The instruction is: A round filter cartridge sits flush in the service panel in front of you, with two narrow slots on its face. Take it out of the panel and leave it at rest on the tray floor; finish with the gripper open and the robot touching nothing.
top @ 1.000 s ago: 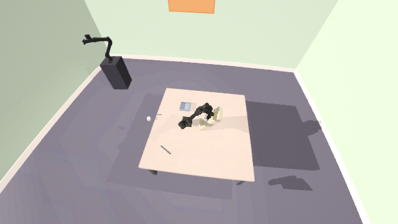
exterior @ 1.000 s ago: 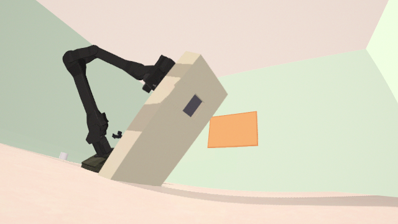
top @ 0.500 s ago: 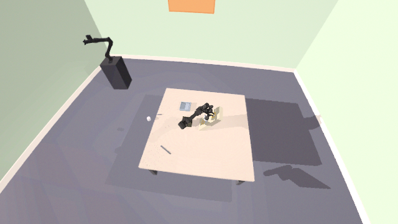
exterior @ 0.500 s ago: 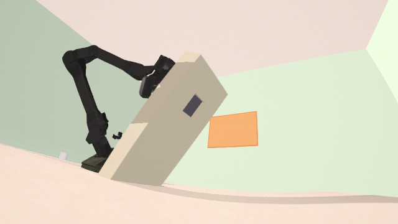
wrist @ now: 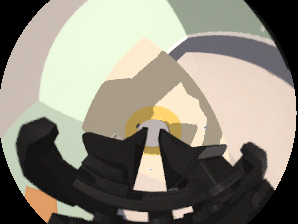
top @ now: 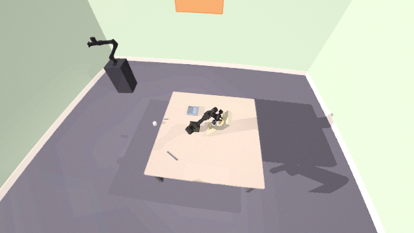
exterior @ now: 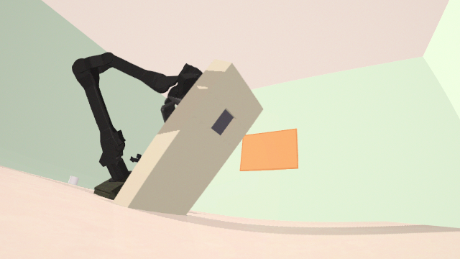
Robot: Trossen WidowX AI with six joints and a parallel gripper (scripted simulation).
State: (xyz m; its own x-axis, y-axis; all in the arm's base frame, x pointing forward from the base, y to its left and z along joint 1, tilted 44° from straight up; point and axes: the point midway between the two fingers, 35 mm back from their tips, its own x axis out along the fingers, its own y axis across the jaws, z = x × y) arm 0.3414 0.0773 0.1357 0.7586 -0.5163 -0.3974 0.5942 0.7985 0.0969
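My gripper tip is 1 cm short of the white round cartridge and 1 cm above it. From my gripper tip the other things lie so: small white cylinder (88 cm behind, 9 cm to the left, 22 cm below); tray (39 cm behind, 33 cm to the left, 23 cm below); cream service panel (4 cm behind, 1 cm to the left, 8 cm below).
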